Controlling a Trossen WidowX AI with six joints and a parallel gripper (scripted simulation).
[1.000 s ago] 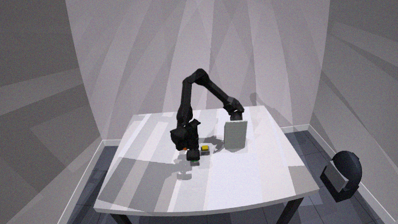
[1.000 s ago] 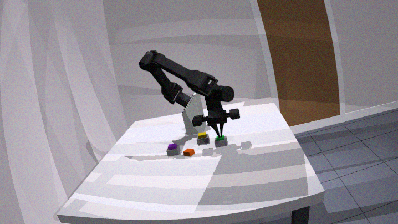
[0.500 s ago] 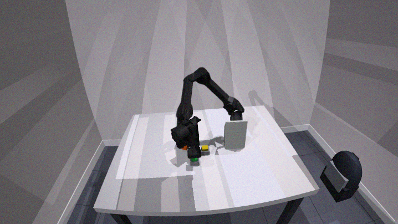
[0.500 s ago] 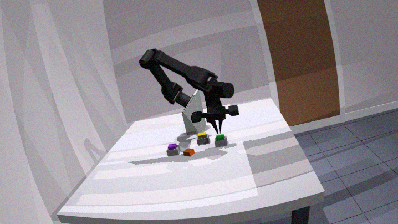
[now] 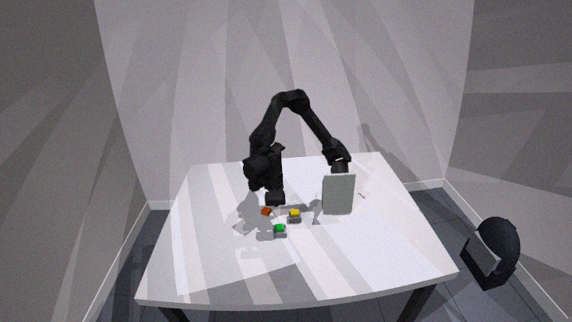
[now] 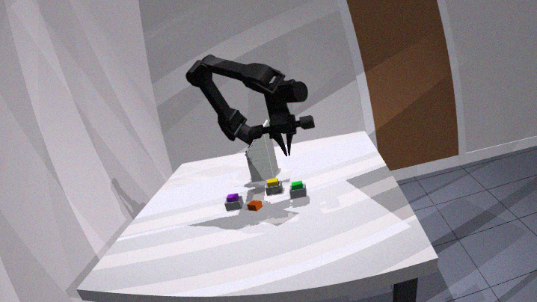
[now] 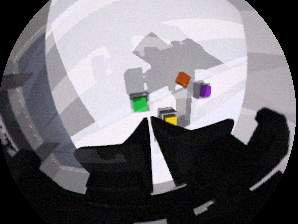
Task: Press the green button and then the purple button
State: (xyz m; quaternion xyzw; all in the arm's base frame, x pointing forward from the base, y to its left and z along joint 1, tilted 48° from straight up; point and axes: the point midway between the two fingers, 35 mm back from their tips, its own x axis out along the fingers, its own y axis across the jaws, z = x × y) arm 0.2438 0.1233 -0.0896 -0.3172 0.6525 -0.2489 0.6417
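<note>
The purple button lies 30 mm ahead of my gripper tip, 190 mm to the right of it and 100 mm below it. Round my gripper tip: orange block (60 mm ahead, 120 mm to the right, 120 mm below); yellow button (60 mm behind, 80 mm to the right, 100 mm below); green button (10 mm behind, 10 mm to the left, 100 mm below).
</note>
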